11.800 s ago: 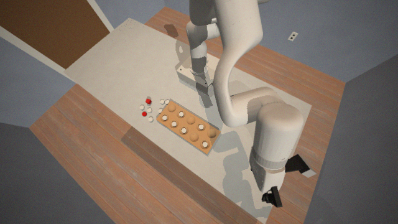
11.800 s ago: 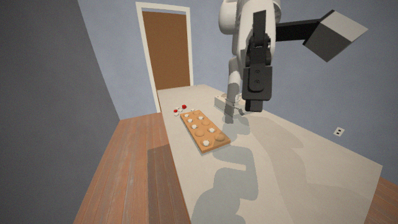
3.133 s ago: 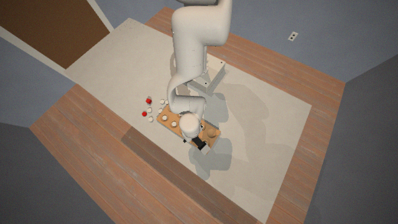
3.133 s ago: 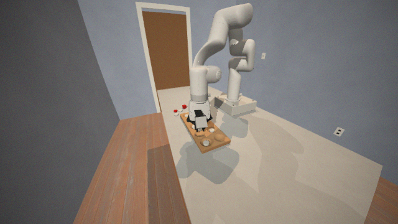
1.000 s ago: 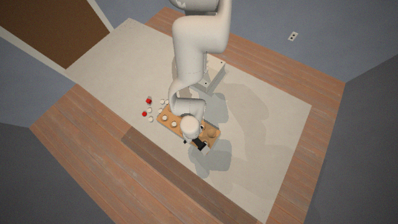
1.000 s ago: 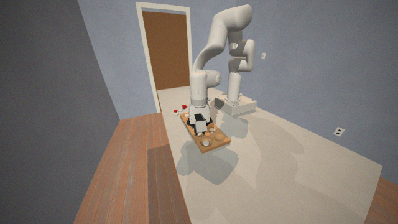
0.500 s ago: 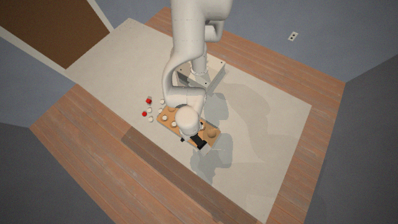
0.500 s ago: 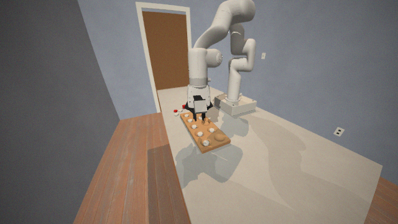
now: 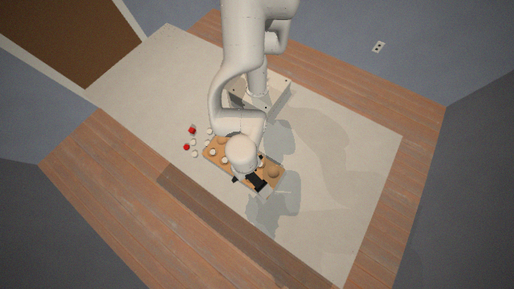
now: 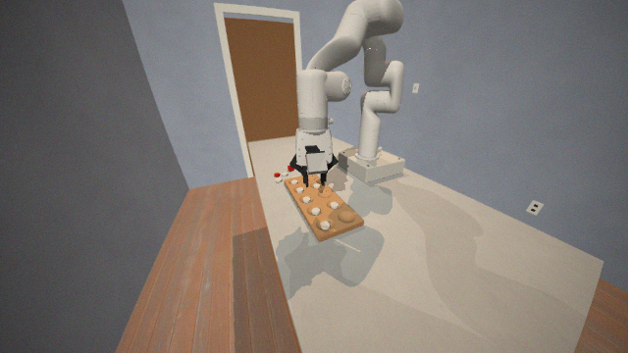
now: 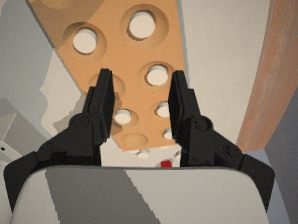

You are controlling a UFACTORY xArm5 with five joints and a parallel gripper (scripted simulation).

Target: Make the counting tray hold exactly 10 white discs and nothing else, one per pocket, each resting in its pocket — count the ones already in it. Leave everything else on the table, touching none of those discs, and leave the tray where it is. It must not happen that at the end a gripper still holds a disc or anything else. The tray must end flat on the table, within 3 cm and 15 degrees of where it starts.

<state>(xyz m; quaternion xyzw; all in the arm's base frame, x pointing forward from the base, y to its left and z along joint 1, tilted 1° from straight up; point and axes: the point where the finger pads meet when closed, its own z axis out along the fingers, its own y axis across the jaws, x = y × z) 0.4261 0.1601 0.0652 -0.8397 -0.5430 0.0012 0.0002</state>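
Right now the red disc is 36 cm to the right of my hand and 13 cm below it. The rest, counted from my hand: wooden counting tray: 13 cm below, 7 cm to the right, 5 cm behind; then red cube: 38 cm to the right, 12 cm below, 9 cm behind.
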